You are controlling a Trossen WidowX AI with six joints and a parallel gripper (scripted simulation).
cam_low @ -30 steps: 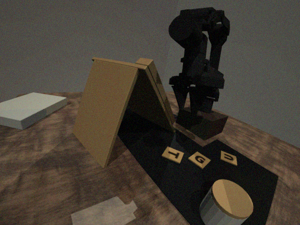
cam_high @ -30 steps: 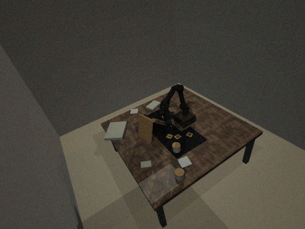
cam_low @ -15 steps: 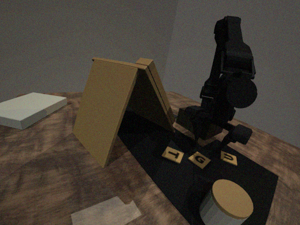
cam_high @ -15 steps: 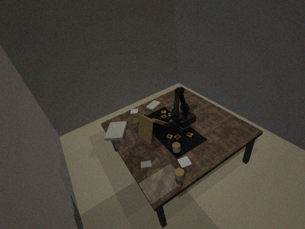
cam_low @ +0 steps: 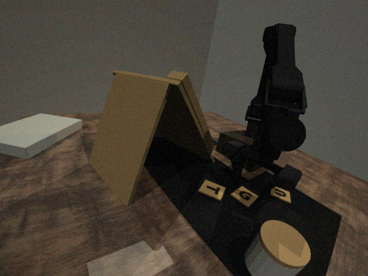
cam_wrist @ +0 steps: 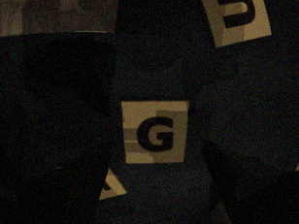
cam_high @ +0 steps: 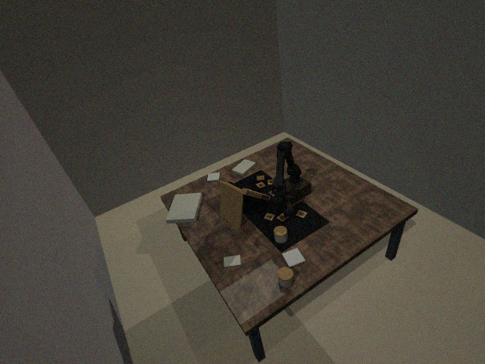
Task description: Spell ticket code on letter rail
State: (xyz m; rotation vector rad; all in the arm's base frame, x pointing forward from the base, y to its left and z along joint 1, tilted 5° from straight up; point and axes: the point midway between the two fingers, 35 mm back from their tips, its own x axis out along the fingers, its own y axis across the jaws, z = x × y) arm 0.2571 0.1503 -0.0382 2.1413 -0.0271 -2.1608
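My gripper tip is now 20 mm above the tan tile marked g. The rest, counted from my gripper tip: white ticket 310 mm to the right, 70 mm above, 60 mm ahead; tile marked t 60 mm to the right, 60 mm ahead, 20 mm below; black mat 160 mm to the right, 50 mm behind, 30 mm below.
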